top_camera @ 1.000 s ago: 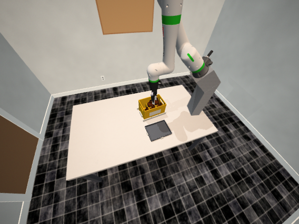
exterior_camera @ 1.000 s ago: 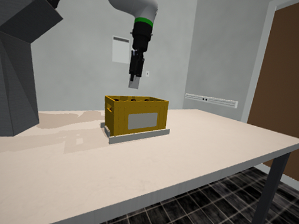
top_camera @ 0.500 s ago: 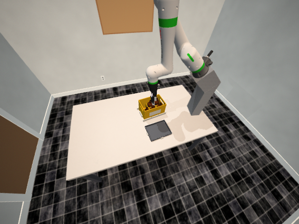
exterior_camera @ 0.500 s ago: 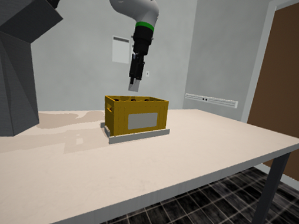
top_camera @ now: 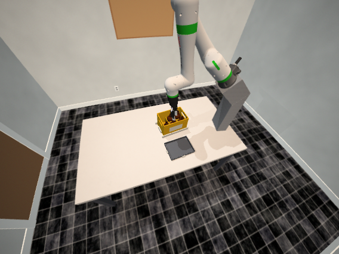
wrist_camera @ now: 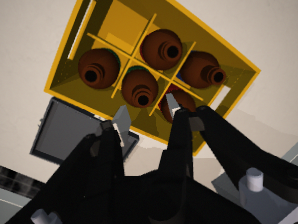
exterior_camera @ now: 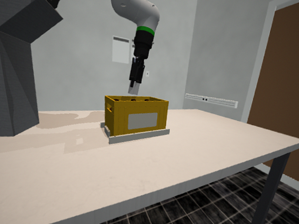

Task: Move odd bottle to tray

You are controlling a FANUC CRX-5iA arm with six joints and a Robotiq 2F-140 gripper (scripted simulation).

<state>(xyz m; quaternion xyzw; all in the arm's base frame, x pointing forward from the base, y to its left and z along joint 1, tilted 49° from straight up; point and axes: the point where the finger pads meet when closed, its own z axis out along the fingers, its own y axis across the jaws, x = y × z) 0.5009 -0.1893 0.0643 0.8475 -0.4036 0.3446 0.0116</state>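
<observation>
Now: hand 13 cm above the brown bottle. From my hand the other things lie so: crate 14 cm below, 4 cm to the right, 1 cm behind; dark grey tray 21 cm to the left, 21 cm below, 10 cm ahead.
</observation>
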